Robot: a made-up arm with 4 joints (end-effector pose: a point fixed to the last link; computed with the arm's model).
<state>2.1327 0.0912 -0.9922 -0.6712</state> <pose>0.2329 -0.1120 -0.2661 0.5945 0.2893 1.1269</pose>
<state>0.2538 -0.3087 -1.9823 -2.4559</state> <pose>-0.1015 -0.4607 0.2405 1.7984 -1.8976 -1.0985</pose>
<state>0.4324 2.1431 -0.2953 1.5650</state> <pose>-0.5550 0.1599 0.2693 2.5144 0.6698 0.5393</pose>
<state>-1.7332 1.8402 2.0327 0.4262</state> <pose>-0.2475 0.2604 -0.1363 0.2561 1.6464 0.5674</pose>
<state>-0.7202 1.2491 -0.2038 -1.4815</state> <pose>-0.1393 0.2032 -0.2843 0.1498 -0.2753 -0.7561</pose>
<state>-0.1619 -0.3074 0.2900 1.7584</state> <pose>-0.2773 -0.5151 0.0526 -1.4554 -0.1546 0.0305</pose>
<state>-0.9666 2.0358 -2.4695 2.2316</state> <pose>-0.1687 0.7064 -0.3558 0.4745 -0.4914 1.7445</pose>
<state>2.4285 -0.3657 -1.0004 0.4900</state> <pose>0.6165 -0.1801 -0.3445 -0.4552 0.0407 1.4805</pose>
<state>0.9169 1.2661 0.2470 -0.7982</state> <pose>-0.0702 -0.3965 -0.2581 -0.5355 -0.0148 1.0238</pose>
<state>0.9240 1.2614 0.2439 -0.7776</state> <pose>-0.0615 -0.3987 -0.2540 -0.5487 -0.0280 1.0308</pose>
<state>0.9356 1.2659 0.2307 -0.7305</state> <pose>-0.0405 -0.4037 -0.2418 -0.5908 -0.0683 1.0357</pose>
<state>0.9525 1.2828 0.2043 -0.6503</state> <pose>-0.0056 -0.4112 -0.2170 -0.6689 -0.1435 1.0350</pose>
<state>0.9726 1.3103 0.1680 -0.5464</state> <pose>0.0357 -0.4191 -0.1792 -0.7734 -0.2455 1.0246</pose>
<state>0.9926 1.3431 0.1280 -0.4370</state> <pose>0.0731 -0.4250 -0.1331 -0.8845 -0.3564 1.0036</pose>
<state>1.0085 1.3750 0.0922 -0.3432</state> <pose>0.0990 -0.4285 -0.0889 -0.9811 -0.4542 0.9764</pose>
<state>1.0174 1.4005 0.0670 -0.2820</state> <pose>0.1119 -0.4300 -0.0573 -1.0469 -0.5209 0.9519</pose>
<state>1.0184 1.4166 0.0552 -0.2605</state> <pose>0.1148 -0.4306 -0.0437 -1.0754 -0.5485 0.9370</pose>
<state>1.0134 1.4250 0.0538 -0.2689</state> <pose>0.1117 -0.4308 -0.0445 -1.0759 -0.5463 0.9313</pose>
